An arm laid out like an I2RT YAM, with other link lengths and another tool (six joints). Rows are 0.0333 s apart.
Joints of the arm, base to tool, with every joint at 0 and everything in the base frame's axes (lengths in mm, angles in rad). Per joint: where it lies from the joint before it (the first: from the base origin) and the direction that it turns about. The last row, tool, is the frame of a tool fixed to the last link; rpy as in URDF.
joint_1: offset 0 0 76.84 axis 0 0 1
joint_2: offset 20.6 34.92 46.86 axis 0 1 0
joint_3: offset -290.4 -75.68 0 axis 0 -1 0
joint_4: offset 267.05 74.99 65.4 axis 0 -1 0
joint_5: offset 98.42 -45.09 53.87 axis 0 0 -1
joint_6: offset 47.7 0 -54.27 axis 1 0 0
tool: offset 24 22 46 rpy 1.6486 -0.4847 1.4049
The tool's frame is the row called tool.
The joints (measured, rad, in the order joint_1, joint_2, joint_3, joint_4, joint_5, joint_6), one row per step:
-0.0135, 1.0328, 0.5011, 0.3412, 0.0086, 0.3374
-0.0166, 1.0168, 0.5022, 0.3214, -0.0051, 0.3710
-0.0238, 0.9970, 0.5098, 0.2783, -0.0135, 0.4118
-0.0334, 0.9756, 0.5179, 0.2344, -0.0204, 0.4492
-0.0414, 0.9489, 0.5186, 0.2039, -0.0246, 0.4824
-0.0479, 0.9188, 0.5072, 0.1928, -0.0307, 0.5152
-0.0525, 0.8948, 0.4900, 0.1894, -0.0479, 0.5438
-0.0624, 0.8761, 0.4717, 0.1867, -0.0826, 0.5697
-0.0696, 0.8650, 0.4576, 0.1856, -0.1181, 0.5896
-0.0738, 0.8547, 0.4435, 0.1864, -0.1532, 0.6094
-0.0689, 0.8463, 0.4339, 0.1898, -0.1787, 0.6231
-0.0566, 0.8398, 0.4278, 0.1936, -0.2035, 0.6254
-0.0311, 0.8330, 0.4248, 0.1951, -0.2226, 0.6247
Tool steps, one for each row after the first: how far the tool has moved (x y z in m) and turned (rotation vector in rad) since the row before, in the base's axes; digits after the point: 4 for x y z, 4 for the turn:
-0.0027, -0.0016, 0.0018, 0.0356, 0.0021, 0.0039
-0.0028, -0.0036, 0.0015, 0.0420, 0.0152, -0.0071
-0.0033, -0.0042, 0.0019, 0.0384, 0.0139, -0.0109
-0.0050, -0.0036, 0.0024, 0.0334, 0.0026, -0.0113
-0.0064, -0.0029, 0.0011, 0.0330, -0.0082, -0.0078
-0.0053, -0.0013, -0.0020, 0.0315, -0.0039, 0.0060
-0.0043, -0.0014, -0.0039, 0.0329, 0.0021, 0.0184
-0.0026, -0.0003, -0.0038, 0.0274, 0.0043, 0.0231
-0.0024, 0.0005, -0.0037, 0.0272, 0.0037, 0.0257
-0.0017, 0.0026, -0.0017, 0.0188, -0.0013, 0.0268
-0.0011, 0.0051, -0.0004, 0.0074, -0.0042, 0.0360
-0.0010, 0.0085, 0.0007, 0.0032, -0.0056, 0.0443

